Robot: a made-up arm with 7 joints.
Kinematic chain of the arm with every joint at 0, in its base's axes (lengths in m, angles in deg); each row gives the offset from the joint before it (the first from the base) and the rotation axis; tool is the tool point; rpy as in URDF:
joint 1: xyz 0.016 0.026 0.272 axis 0 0.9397 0.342
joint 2: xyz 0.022 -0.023 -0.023 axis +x
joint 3: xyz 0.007 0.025 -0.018 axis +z
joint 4: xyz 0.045 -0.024 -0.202 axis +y
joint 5: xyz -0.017 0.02 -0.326 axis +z
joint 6: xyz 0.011 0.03 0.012 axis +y
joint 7: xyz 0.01 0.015 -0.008 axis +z
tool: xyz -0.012 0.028 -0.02 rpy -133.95 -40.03 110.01
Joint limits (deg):
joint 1: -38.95..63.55
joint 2: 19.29..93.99
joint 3: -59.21..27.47
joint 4: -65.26..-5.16
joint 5: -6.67..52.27
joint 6: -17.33..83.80
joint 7: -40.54..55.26
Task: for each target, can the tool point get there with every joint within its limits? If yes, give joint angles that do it. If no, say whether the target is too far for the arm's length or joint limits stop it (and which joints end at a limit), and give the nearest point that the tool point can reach.
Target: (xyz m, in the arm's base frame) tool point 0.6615 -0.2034 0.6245
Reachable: no: too far | nearest point 0.5404 -0.0163 0.2323 | short by 0.451 m
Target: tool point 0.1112 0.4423 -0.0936
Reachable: yes | joints 12.91 38.20 20.39 -37.71 15.66 41.25 31.31
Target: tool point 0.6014 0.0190 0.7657
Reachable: no: too far | nearest point 0.3652 0.2450 0.5635 | short by 0.384 m
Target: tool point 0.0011 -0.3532 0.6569
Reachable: no: joint limits stop it (at a limit: joint 1, joint 2, joint 3, joint 4, joint 5, joint 6, joint 7) | nearest point 0.1803 0.2603 0.6820 | short by 0.640 m
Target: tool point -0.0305 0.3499 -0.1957
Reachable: yes | joints 19.19 41.03 -48.77 -21.67 28.60 39.27 18.60
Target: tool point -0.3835 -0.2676 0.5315
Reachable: no: joint limits stop it (at a limit: joint 1, joint 2, joint 3, joint 4, joint 5, joint 6) | nearest point -0.4680 0.1177 0.0357 | short by 0.634 m
